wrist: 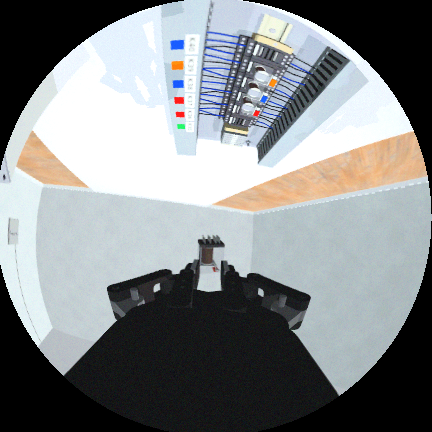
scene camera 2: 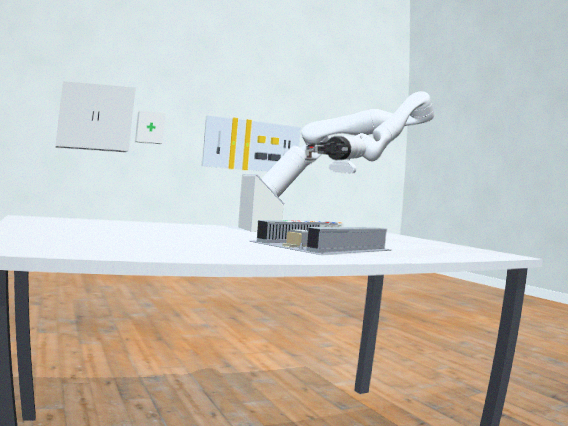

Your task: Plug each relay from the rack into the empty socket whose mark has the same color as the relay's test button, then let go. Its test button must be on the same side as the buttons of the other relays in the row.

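Pixels of known places: gripper, fingertip midpoint: (wrist: 209,267) (scene camera 2: 310,148); arm's base at its link origin: (scene camera 2: 266,191).
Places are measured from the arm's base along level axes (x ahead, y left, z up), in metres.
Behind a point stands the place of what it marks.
Observation:
My gripper (scene camera 2: 317,149) @[x 0.427, y -0.054, z 0.134 m] (wrist: 209,267) @[x 0.427, y -0.054, z 0.134 m] is shut on a clear relay (scene camera 2: 309,152) @[x 0.440, y -0.064, z 0.121 m] (wrist: 207,255) @[x 0.419, y -0.045, z 0.118 m] with a brown coil, a red test button (wrist: 215,269) @[x 0.432, y -0.047, z 0.135 m] and metal pins pointing away from the fingers. It is held high above the table, with the gripper about level in scene camera 2. In the wrist view, three relays sit in the socket row, with orange (wrist: 272,82) @[x 0.438, y 0.055, z -0.071 m], blue (wrist: 264,99) @[x 0.450, y 0.027, z -0.071 m] and red (wrist: 256,113) @[x 0.459, y 0.001, z -0.070 m] buttons, all on the right side. Empty sockets show at the row's top (wrist: 267,52) @[x 0.420, y 0.079, z -0.110 m] and bottom (wrist: 239,121) @[x 0.471, y -0.056, z -0.108 m]. The marks are blue, orange, blue, red, red, green from the top. The rack does not show.
A grey duct (scene camera 2: 347,239) @[x 0.571, y 0.001, z -0.106 m] stands at the panel's front, and a slotted duct (wrist: 300,102) @[x 0.511, y 0.054, z -0.102 m] runs right of the row in the wrist view. Blue and black wires run on both sides of the sockets. The panel lies on the white table (scene camera 2: 125,245) @[x 0.562, y -0.575, z -0.140 m]. The robot's base (scene camera 2: 255,202) @[x 0.074, y -0.069, z -0.039 m] stands behind.

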